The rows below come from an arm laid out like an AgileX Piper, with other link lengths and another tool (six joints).
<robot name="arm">
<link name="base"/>
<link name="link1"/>
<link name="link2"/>
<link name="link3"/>
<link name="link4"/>
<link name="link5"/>
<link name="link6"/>
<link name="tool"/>
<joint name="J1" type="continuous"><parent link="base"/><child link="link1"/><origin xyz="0 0 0.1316"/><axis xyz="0 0 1"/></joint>
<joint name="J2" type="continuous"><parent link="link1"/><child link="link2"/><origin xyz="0 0 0"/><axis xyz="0 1 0"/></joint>
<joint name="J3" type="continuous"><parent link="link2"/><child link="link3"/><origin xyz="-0.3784 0 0.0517"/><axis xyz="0 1 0"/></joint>
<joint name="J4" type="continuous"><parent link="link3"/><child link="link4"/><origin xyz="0.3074 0 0.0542"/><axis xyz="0.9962 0 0.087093"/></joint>
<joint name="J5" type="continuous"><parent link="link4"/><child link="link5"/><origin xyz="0 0 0"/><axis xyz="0 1 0"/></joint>
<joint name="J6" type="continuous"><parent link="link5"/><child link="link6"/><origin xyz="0.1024 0 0.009"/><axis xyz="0.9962 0 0.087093"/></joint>
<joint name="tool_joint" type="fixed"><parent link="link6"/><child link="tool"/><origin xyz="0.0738 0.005 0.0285" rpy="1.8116 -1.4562 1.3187"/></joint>
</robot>
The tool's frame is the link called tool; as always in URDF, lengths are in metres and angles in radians. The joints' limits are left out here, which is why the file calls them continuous.
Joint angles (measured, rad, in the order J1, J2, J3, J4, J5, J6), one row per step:
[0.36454 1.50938 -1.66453 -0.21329 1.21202 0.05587]
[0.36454 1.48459 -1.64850 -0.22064 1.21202 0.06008]
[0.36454 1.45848 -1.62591 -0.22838 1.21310 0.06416]
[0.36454 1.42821 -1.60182 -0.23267 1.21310 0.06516]
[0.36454 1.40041 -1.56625 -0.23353 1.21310 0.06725]
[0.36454 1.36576 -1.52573 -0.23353 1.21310 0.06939]
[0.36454 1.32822 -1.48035 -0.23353 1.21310 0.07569]
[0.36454 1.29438 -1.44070 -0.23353 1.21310 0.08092]
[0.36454 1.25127 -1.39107 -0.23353 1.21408 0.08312]
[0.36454 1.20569 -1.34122 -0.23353 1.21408 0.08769]
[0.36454 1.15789 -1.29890 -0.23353 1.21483 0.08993]
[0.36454 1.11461 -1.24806 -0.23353 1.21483 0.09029]
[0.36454 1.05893 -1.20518 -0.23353 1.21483 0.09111]
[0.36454 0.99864 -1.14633 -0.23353 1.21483 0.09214]
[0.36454 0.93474 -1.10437 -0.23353 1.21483 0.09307]
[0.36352 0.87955 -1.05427 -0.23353 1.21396 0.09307]
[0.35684 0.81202 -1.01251 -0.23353 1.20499 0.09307]
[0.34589 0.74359 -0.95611 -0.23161 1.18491 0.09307]
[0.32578 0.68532 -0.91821 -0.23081 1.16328 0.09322]
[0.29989 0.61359 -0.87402 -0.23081 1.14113 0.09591]
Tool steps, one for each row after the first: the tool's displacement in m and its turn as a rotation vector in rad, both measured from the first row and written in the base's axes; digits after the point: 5 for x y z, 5 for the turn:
[-0.00819 -0.00445 0.00446 -0.00102 -0.01067 -0.00517]
[-0.01713 -0.00928 0.00642 -0.00463 -0.01560 -0.01057]
[-0.02758 -0.01400 0.00922 -0.00567 -0.02285 -0.01246]
[-0.03761 -0.01802 0.00583 -0.00801 -0.01590 -0.01429]
[-0.05009 -0.02283 0.00273 -0.00886 -0.01041 -0.01597]
[-0.06359 -0.02813 -0.00174 -0.00796 -0.00308 -0.02098]
[-0.07571 -0.03287 -0.00570 -0.00698 0.00235 -0.02516]
[-0.09120 -0.03886 -0.01115 -0.00839 0.00933 -0.02714]
[-0.10723 -0.04508 -0.01645 -0.00727 0.01331 -0.03082]
[-0.12362 -0.05140 -0.01883 -0.00415 0.00892 -0.03280]
[-0.13864 -0.05714 -0.02682 -0.00675 0.01594 -0.03309]
[-0.15686 -0.06411 -0.02878 -0.00150 0.00406 -0.03376]
[-0.17657 -0.07166 -0.03728 -0.00035 0.00272 -0.03458]
[-0.19631 -0.07921 -0.03921 0.00838 -0.01763 -0.03532]
[-0.21306 -0.08582 -0.04761 0.01054 -0.02316 -0.03614]
[-0.23142 -0.09399 -0.05015 0.02270 -0.05545 -0.04078]
[-0.24824 -0.10157 -0.05862 0.03447 -0.08476 -0.04673]
[-0.26128 -0.10909 -0.06194 0.04779 -0.12407 -0.06186]
[-0.27738 -0.11801 -0.06664 0.06326 -0.17135 -0.08469]

